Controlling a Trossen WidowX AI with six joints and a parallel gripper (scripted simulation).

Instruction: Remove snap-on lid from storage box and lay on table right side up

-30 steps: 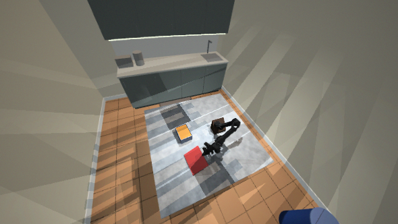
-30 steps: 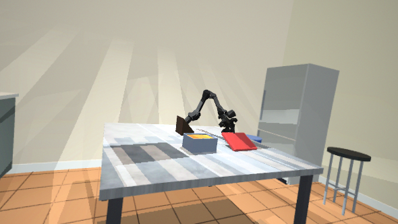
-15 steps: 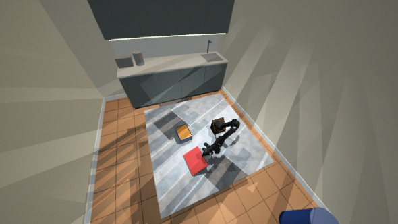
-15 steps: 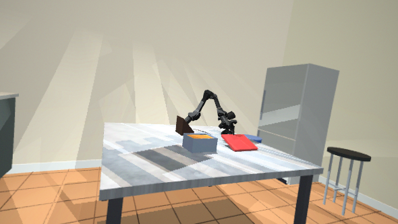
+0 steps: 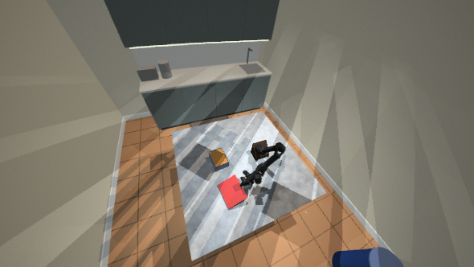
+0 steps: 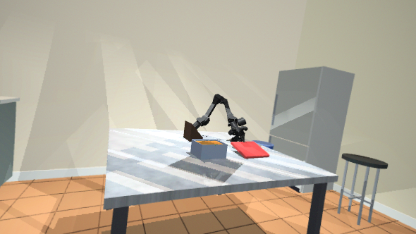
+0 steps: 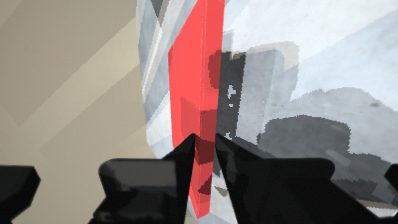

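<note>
The red lid is 80 mm ahead of my gripper tip and 20 mm below it. Also, from my gripper tip: grey storage box: 350 mm to the right, 80 mm ahead, 20 mm below.
</note>
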